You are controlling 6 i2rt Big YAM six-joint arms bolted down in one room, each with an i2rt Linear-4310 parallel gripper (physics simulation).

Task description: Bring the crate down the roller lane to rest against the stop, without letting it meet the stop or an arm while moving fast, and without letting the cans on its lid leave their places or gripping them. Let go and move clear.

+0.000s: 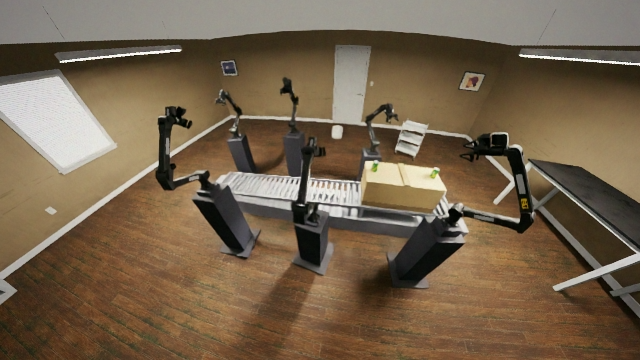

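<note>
The tan crate (402, 189) sits upright on the right part of the roller lane (280, 187). One green can (375, 166) stands near the left end of its lid, another green can (435, 173) near the right end. The stop cannot be made out. The front right gripper (465, 151) looks open, up to the right of the crate and apart from it. The front middle gripper (321, 151), front left gripper (187, 119), back left gripper (219, 98), back middle gripper (285, 86) and back right gripper (394, 116) are raised, apart from the crate; their openings are too small to tell.
Three dark pedestals stand along the near side of the lane, and three more stand along its far side. A black-topped table (590, 192) stands at the right. A white shelf rack (425, 135) and a white bin (337, 132) stand at the back.
</note>
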